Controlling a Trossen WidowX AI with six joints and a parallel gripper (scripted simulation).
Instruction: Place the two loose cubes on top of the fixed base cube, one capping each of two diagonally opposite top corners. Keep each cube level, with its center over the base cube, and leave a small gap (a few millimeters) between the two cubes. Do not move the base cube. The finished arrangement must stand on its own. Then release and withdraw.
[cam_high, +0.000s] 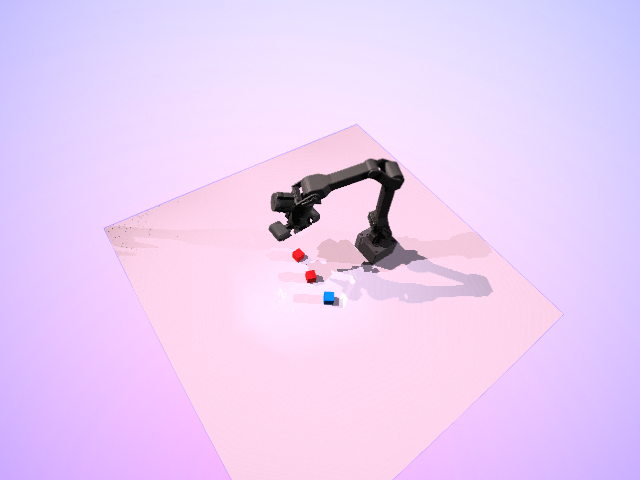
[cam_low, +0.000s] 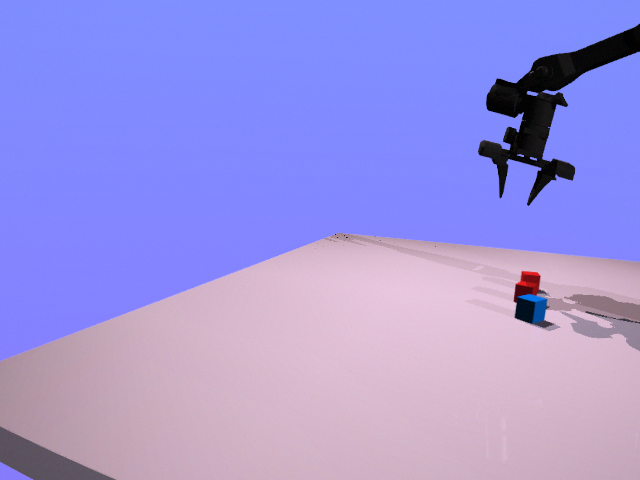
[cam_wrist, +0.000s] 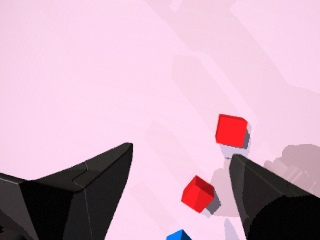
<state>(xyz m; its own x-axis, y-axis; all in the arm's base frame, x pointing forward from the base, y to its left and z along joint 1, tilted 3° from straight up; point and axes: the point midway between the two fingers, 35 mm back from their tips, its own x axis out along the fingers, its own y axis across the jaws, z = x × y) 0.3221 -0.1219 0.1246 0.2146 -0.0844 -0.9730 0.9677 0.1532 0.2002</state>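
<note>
My gripper tip is now 220 mm to the right of the blue base cube, 150 mm above it and 40 mm past it.
</note>
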